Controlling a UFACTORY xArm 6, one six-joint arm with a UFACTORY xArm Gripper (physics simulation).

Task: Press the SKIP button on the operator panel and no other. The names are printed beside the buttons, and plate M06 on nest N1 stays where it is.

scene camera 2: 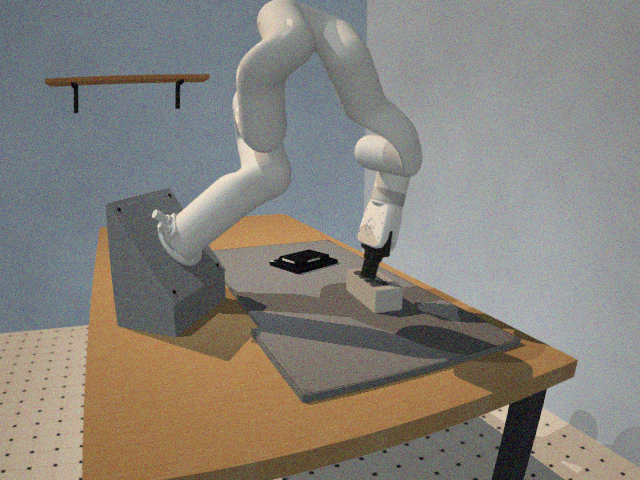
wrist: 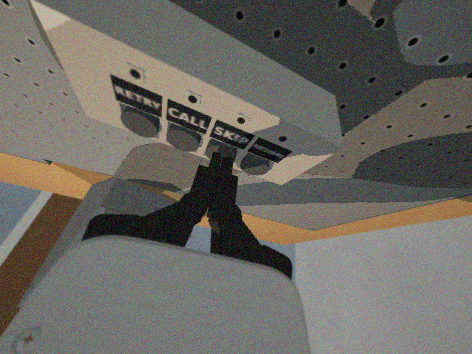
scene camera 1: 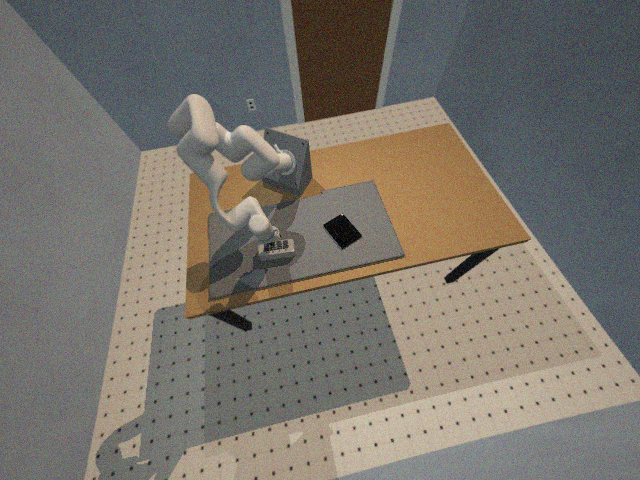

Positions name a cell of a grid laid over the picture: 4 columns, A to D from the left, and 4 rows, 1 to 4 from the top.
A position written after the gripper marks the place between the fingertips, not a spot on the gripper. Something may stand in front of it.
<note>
In view: the gripper (scene camera 2: C3) and an operator panel (scene camera 2: C3).
The gripper also shows in the wrist view (wrist: B2). The operator panel is seen too in the wrist view (wrist: B1).
</note>
